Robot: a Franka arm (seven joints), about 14 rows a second.
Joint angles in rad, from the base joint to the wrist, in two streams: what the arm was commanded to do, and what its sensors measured. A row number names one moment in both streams.
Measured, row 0:
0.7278 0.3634 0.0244 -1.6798 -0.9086 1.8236 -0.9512
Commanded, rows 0 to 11:
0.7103 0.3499 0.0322 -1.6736 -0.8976 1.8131 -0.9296
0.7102 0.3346 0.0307 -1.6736 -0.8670 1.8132 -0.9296
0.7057 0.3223 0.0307 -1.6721 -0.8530 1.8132 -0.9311
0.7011 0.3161 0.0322 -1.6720 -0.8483 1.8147 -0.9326
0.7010 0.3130 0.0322 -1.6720 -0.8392 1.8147 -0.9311
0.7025 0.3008 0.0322 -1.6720 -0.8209 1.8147 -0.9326
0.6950 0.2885 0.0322 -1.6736 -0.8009 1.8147 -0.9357
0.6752 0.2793 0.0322 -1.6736 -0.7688 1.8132 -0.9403
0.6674 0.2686 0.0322 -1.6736 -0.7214 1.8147 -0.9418
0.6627 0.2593 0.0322 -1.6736 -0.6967 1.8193 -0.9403
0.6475 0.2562 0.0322 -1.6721 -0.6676 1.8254 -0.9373
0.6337 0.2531 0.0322 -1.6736 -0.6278 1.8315 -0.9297
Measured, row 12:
0.6687 0.2705 0.0204 -1.6715 -0.6929 1.8238 -0.9362
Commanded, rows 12 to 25:
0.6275 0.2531 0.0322 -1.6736 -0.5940 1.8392 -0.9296
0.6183 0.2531 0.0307 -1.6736 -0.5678 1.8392 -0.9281
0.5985 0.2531 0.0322 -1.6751 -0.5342 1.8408 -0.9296
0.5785 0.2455 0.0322 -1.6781 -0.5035 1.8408 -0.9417
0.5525 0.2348 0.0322 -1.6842 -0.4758 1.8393 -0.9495
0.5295 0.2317 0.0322 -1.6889 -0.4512 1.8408 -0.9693
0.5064 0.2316 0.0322 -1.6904 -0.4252 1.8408 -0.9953
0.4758 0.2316 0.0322 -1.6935 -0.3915 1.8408 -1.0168
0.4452 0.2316 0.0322 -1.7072 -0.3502 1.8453 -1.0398
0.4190 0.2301 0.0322 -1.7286 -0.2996 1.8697 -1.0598
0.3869 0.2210 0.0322 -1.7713 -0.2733 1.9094 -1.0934
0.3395 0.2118 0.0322 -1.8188 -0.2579 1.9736 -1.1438
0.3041 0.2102 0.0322 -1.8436 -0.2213 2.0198 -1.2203
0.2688 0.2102 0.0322 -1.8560 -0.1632 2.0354 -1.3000
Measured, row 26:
0.3392 0.2521 0.0191 -1.7775 -0.2451 1.9736 -1.1767
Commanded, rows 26 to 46:
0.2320 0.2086 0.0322 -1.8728 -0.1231 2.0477 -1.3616
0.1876 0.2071 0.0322 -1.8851 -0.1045 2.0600 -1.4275
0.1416 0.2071 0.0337 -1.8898 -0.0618 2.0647 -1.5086
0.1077 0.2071 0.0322 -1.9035 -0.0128 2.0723 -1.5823
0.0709 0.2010 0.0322 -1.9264 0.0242 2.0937 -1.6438
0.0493 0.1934 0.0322 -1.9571 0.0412 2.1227 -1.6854
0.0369 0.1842 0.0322 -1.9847 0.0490 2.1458 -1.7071
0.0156 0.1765 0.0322 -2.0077 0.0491 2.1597 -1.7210
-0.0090 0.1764 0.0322 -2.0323 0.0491 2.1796 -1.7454
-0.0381 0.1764 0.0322 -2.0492 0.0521 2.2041 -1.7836
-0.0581 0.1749 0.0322 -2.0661 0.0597 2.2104 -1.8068
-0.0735 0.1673 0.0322 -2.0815 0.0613 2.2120 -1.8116
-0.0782 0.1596 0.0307 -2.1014 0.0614 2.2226 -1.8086
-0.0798 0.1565 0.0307 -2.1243 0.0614 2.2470 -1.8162
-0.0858 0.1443 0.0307 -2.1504 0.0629 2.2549 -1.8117
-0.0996 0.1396 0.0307 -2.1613 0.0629 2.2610 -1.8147
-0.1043 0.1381 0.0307 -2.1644 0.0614 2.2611 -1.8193
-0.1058 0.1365 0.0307 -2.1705 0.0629 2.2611 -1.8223
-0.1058 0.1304 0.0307 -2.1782 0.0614 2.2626 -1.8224
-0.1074 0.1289 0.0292 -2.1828 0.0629 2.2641 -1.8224
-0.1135 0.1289 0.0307 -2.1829 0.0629 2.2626 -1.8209
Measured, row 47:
-0.0882 0.1645 0.0175 -2.1433 0.0300 2.2444 -1.7860
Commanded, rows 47 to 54:
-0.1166 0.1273 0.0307 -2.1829 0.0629 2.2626 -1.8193
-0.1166 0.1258 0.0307 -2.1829 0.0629 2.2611 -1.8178
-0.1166 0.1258 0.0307 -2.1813 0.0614 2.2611 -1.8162
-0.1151 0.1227 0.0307 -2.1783 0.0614 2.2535 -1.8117
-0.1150 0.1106 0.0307 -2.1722 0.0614 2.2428 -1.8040
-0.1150 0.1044 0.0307 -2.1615 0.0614 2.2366 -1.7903
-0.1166 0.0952 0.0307 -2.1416 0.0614 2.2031 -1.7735
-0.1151 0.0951 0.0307 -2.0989 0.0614 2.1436 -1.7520
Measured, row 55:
-0.0982 0.1244 0.0175 -2.1396 0.0321 2.2234 -1.7734
